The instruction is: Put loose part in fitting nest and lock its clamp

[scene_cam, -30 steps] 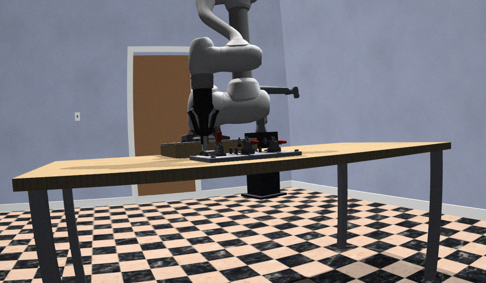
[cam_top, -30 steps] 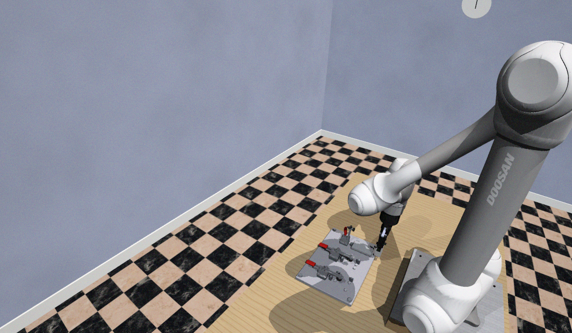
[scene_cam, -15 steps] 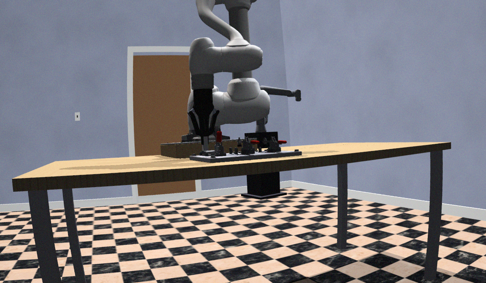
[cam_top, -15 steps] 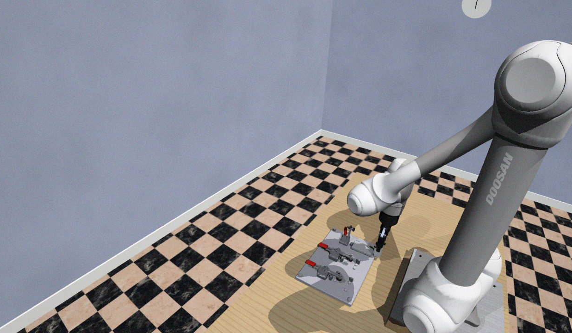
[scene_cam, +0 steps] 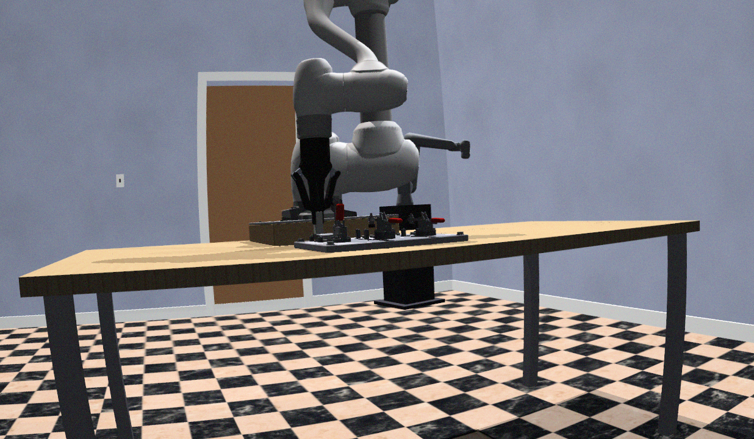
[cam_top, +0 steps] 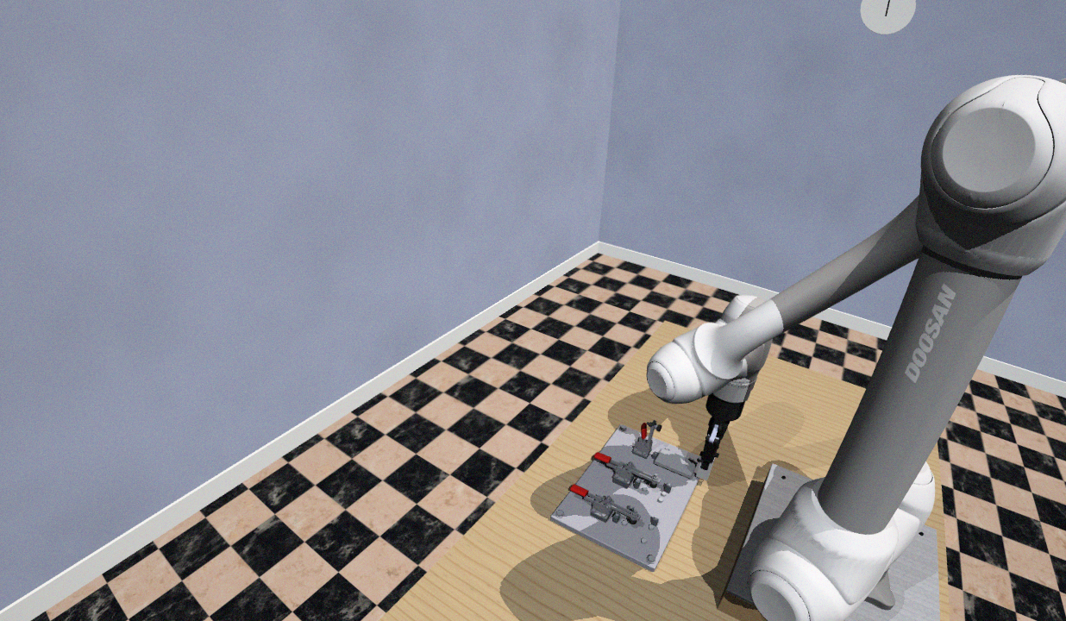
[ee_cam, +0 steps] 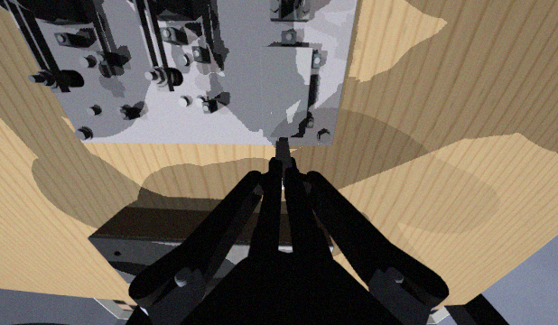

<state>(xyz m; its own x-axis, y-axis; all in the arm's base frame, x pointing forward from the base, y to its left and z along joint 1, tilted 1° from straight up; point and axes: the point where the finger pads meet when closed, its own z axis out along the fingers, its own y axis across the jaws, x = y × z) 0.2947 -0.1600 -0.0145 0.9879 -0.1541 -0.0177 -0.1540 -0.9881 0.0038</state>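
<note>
My gripper is now 7 cm short of the flat grey part, 3 cm above it and 1 cm to the left of it. The rest, counted from my hand: grey fixture plate: 14 cm ahead, 9 cm to the left, 5 cm below.
</note>
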